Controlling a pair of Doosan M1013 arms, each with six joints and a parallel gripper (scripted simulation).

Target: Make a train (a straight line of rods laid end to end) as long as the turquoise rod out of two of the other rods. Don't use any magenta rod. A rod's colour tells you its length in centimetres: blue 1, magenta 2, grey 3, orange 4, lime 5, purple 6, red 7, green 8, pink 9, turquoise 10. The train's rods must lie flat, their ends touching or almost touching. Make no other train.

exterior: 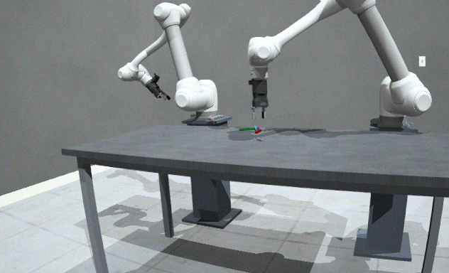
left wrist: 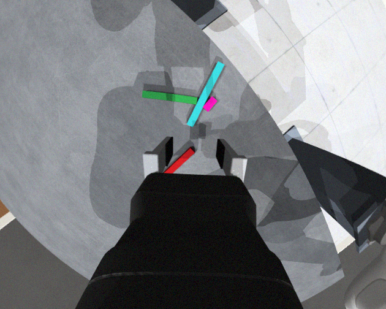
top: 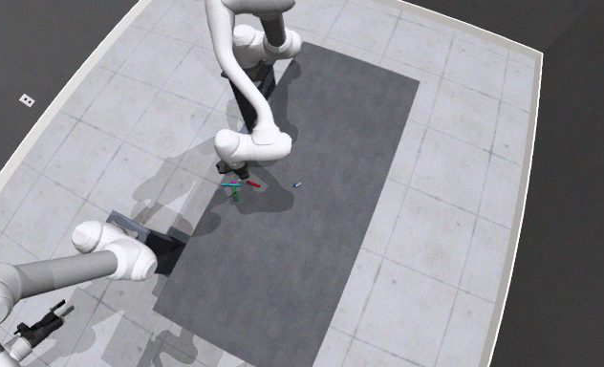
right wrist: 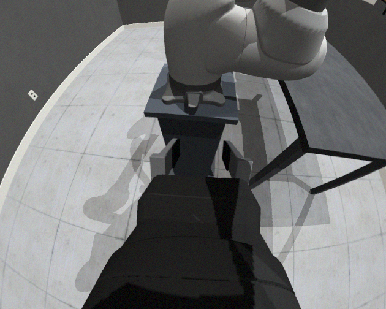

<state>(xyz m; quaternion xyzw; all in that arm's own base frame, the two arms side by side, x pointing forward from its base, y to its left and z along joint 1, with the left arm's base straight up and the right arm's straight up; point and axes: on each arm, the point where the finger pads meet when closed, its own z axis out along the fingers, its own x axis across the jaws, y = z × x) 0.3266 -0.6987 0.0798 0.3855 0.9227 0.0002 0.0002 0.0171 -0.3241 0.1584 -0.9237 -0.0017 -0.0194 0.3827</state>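
Note:
Right now my left hand is 250 mm short of the grey rod, 130 mm to the right of it and 70 mm above it. The rest, counted from my left hand: magenta rod: 70 mm below, 50 mm behind, 30 mm to the right; turquoise rod: 70 mm below, 50 mm behind, 40 mm to the right; red rod: 70 mm below, 50 mm ahead, 20 mm to the left.

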